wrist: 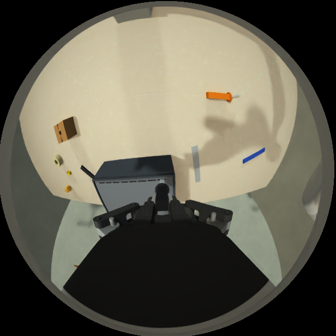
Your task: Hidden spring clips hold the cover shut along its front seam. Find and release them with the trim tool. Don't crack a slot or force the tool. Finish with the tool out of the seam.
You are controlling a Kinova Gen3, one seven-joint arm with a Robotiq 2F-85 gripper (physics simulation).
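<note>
A dark box (135, 167) with a grey panel (125, 194) stands at the lower centre of the wrist view. A dashed row of dark slots (127, 182) runs along the edge between the dark side and the grey panel. My gripper (162, 198) is shut on the trim tool (161, 191), whose black rounded handle stands up between the fingers. The tool's pale blade (162, 181) shows at the right end of the slot row. Whether its tip is inside a slot or only over it cannot be told. The fingers and handle hide the lower right of the panel.
A black bar (87, 171) sticks out at the box's left corner. A brown block (65, 129), a pale ring and small yellow and orange pieces lie left. An orange-handled tool (218, 96), a blue bar (254, 155) and a grey strip (196, 164) lie right.
</note>
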